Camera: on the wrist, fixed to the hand. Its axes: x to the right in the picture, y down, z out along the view.
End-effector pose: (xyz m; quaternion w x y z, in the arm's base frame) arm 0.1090 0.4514 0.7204 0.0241 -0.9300 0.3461 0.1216
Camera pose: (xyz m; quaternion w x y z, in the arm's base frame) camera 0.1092 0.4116 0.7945 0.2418 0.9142 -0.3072 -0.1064
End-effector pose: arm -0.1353 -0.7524 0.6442 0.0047 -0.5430 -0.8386 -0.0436
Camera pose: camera -0.1114 -0.7381 0.7236 0.0426 0.5210 0.7962 0.3047
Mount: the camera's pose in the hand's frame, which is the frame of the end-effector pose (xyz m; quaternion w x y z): 0.0076 0.0330 -0.0770 0.9636 -0.2464 0.1033 0.0013
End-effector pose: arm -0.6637 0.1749 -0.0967 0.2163 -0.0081 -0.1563 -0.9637
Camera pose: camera -0.6527 0.1200 -0.1595 0.2238 0.0382 0.1092 -0.9677
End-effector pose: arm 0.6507 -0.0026 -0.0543 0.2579 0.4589 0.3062 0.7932
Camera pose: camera 0.5749 -0.0390 -0.0563 0.3289 0.2971 0.1257 0.8875
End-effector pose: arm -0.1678 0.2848 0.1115 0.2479 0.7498 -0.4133 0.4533
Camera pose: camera -0.2304 0.3216 0.1540 0.4658 0.6141 -0.4853 0.4128
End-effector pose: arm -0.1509 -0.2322 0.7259 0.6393 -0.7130 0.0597 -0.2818
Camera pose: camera -0.1723 -0.3090 0.6990 0.4346 -0.8154 0.1939 -0.3297
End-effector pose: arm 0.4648 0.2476 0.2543 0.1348 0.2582 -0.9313 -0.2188
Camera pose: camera 0.4726 0.2429 0.3379 0.2900 0.2370 -0.8299 -0.4135
